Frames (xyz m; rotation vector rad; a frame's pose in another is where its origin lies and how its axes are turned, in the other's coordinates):
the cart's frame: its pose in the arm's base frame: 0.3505 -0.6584 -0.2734 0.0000 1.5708 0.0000
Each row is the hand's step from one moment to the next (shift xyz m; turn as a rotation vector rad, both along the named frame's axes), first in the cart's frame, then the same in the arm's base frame.
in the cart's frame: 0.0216 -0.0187 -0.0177 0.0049 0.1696 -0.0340
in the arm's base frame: -0.0177 -0.0187 -0.0216 -0.0340 0.1696 -0.0049
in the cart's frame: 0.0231 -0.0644 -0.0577 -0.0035 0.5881 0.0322
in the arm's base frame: -0.0577 -0.0644 -0.0231 0.0322 0.5881 0.0035
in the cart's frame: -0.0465 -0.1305 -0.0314 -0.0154 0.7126 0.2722
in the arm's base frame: -0.0314 -0.1305 0.0465 0.2722 0.7126 0.0154
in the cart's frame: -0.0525 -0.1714 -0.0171 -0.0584 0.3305 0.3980
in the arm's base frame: -0.0171 -0.1714 0.0525 0.3980 0.3305 0.0584
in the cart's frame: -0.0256 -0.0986 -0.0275 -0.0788 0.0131 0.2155
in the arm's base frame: -0.0275 -0.0986 0.0256 0.2155 0.0131 0.0788
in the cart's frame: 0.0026 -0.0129 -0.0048 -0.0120 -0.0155 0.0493
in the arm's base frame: -0.0048 -0.0129 -0.0026 0.0493 -0.0155 0.0120
